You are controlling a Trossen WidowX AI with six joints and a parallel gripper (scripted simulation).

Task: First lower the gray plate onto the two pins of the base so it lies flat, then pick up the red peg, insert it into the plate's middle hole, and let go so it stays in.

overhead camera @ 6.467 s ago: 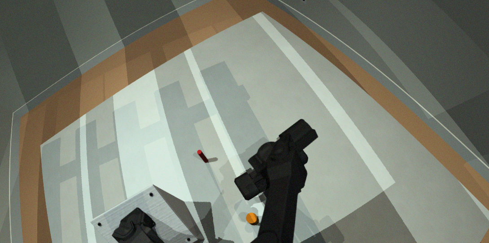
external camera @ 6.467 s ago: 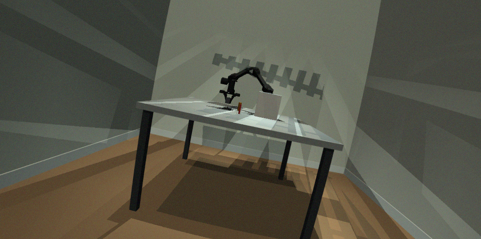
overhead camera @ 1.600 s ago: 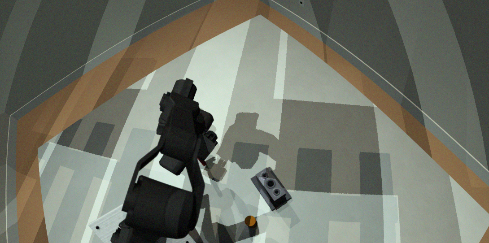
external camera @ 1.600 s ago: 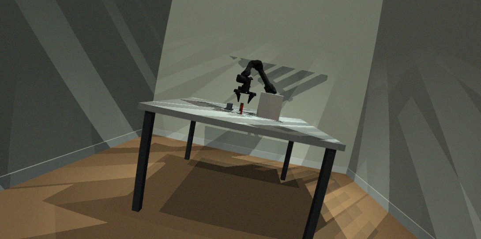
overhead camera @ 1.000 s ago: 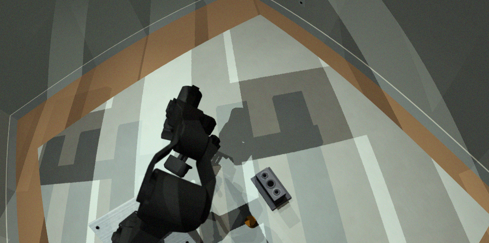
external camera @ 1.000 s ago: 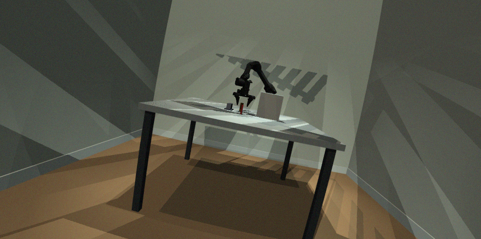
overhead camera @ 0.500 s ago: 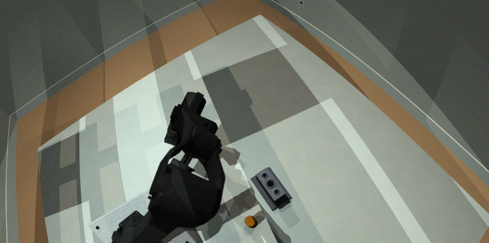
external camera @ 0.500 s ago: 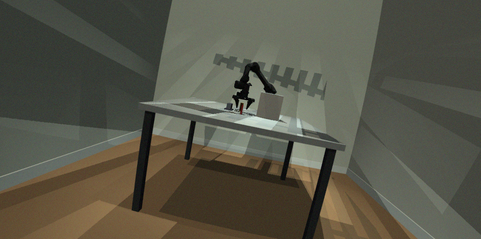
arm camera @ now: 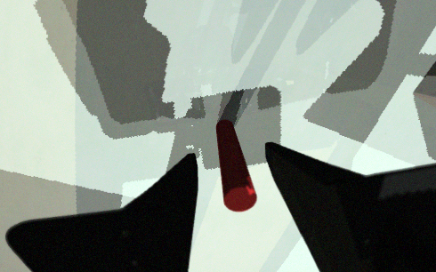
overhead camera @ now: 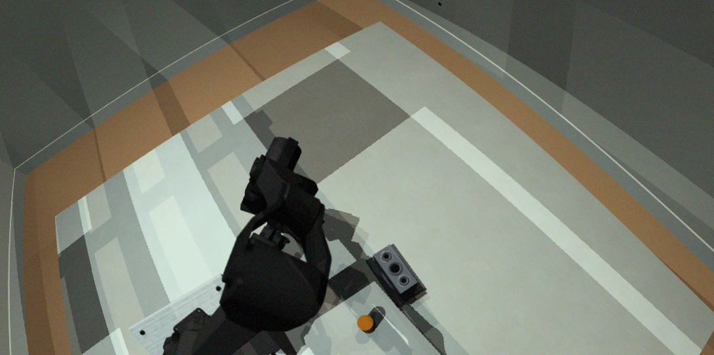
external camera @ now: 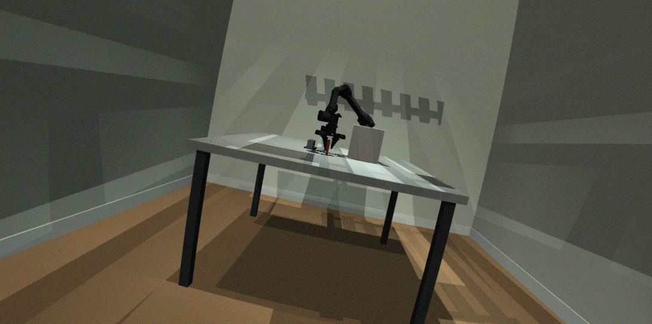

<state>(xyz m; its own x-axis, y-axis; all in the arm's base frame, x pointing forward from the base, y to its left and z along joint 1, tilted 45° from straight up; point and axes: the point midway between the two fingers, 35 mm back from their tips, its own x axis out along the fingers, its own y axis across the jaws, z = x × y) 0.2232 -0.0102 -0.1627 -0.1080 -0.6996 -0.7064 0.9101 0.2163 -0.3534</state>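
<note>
Now: gripper tip right at the red peg. Also, from my gripper tip: base 11 cm ahead, 20 cm to the right, 3 cm below; then orange cylinder 25 cm to the right; then gray plate 11 cm ahead, 20 cm to the right.
</note>
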